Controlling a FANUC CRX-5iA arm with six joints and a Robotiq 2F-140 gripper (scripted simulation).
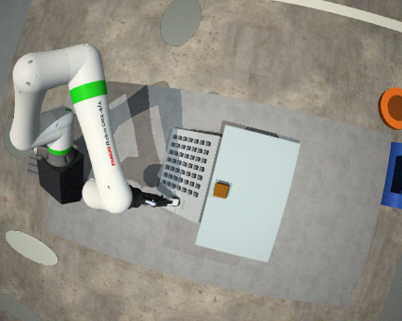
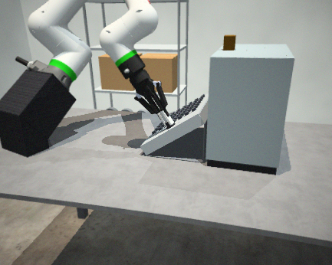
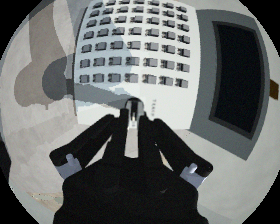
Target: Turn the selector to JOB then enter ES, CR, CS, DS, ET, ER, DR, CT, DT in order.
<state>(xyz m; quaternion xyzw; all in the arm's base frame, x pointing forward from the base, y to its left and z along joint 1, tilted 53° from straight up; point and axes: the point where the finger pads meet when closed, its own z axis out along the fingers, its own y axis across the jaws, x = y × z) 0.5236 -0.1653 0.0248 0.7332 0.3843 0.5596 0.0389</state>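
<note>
Right now the black selector knob is 20 mm below my hand, 10 mm to the right of it and 10 mm ahead of it. The rest, counted from my hand: sloped keypad panel: 110 mm to the left, 70 mm below, 50 mm ahead.
</note>
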